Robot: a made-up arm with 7 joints.
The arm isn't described. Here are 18 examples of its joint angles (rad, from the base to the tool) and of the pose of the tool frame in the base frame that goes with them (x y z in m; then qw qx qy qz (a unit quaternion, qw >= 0)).
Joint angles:
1: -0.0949 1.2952 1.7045 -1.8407 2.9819 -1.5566 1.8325
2: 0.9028 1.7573 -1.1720 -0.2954 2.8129 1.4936 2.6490
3: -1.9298 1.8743 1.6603 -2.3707 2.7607 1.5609 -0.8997
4: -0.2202 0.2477 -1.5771 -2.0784 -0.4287 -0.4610 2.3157
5: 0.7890 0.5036 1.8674 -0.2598 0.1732 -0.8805 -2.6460
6: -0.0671 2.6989 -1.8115 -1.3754 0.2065 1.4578 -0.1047
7: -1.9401 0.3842 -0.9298 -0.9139 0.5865 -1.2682 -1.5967
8: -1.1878 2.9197 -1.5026 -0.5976 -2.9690 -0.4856 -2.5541
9: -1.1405 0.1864 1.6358 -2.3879 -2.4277 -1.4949 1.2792
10: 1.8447 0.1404 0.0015 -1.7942 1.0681 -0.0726 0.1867
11: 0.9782 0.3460 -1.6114 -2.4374 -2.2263 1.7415 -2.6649
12: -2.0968 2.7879 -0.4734 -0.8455 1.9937 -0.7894 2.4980
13: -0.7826 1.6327 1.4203 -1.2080 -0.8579 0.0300 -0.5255
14: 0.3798 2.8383 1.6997 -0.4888 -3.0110 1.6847 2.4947
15: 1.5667 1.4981 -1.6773 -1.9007 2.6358 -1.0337 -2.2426
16: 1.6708 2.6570 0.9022 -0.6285 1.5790 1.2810 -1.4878
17: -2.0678 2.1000 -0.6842 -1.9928 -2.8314 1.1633 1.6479
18: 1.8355 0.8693 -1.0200 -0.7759 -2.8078 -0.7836 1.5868
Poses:
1: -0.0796 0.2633 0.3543 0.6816 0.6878 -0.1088 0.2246
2: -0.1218 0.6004 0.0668 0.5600 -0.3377 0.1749 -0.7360
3: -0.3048 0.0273 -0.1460 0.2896 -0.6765 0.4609 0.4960
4: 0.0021 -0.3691 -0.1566 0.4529 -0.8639 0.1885 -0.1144
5: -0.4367 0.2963 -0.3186 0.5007 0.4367 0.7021 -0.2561
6: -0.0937 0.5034 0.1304 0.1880 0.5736 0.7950 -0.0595
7: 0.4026 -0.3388 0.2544 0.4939 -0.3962 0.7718 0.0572
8: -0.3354 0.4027 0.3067 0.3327 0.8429 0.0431 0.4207
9: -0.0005 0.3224 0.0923 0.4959 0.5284 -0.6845 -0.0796
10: -0.2766 0.0912 -0.3527 0.7248 0.1834 -0.1410 0.6489
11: 0.0432 -0.3148 -0.0670 0.0543 -0.3805 -0.4488 0.8068
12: -0.3950 0.3834 0.2137 0.4243 0.6107 0.4473 0.4969
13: -0.1338 0.3868 0.3699 0.1190 0.9155 -0.2554 0.2873
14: 0.1908 0.0271 0.5808 0.6745 -0.4607 0.4207 0.3946
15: -0.4317 -0.0631 0.0223 0.7026 -0.1082 0.5998 -0.3674
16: 0.4908 0.3475 -0.0715 0.7090 0.2270 0.3693 -0.5563
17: 0.0575 -0.0037 0.4145 0.7685 -0.6082 0.1654 0.1100
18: -0.5922 0.0565 0.0362 0.2030 -0.6880 0.5345 -0.4470
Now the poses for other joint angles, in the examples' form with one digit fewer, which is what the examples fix.
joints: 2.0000 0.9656 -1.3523 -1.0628 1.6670 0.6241 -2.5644
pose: -0.544 -0.074 0.150 0.466 -0.836 0.206 -0.203
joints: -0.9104 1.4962 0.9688 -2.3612 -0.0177 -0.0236 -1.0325
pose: -0.095 -0.032 0.326 0.435 -0.834 0.332 -0.069
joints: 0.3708 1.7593 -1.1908 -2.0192 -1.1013 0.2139 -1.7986
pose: 0.001 0.162 -0.380 0.581 -0.131 -0.010 0.803
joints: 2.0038 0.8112 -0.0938 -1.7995 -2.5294 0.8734 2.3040
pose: -0.331 0.144 -0.279 0.888 0.248 -0.224 -0.317
